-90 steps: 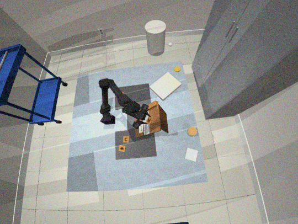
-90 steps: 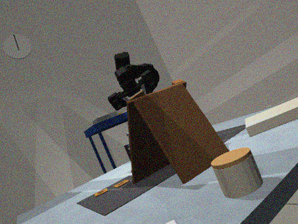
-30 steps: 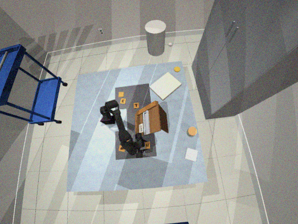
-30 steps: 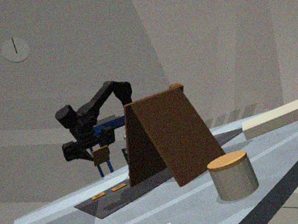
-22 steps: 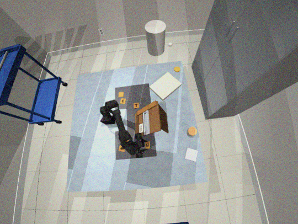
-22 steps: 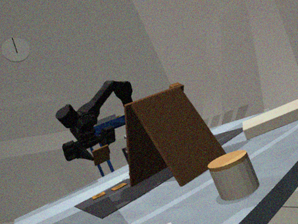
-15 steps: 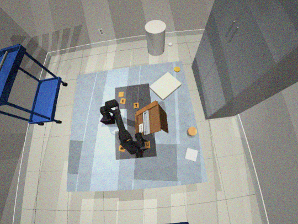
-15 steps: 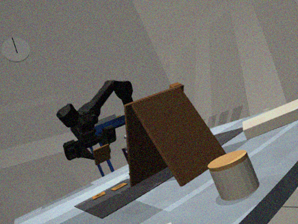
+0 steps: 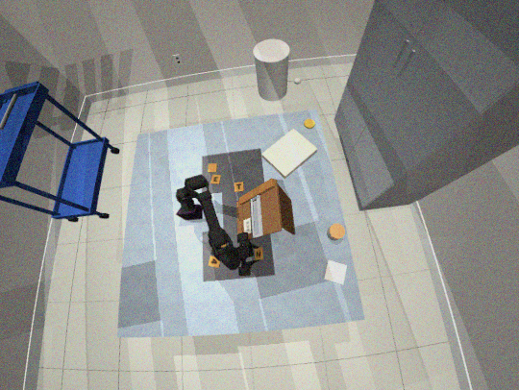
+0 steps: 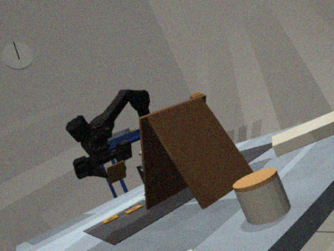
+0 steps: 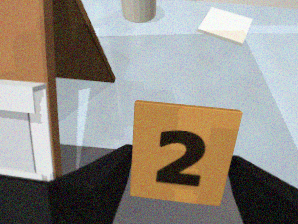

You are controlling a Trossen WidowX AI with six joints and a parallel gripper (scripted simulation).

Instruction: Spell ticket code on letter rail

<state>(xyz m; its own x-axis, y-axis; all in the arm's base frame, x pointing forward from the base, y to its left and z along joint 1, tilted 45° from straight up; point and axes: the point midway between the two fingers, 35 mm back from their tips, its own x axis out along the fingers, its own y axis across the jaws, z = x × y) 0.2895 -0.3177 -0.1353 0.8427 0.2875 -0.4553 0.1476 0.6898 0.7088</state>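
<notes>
Right now the white ticket is 3 cm behind my gripper tip, 16 cm to the left of it and 7 cm below it. From my gripper tip the other things lie so: cream slab (31 cm ahead, 57 cm to the left, 14 cm below); then tan-lidded jar (42 cm ahead, 3 cm to the left, 13 cm below); then white card (36 cm ahead, 17 cm to the right, 16 cm below).
</notes>
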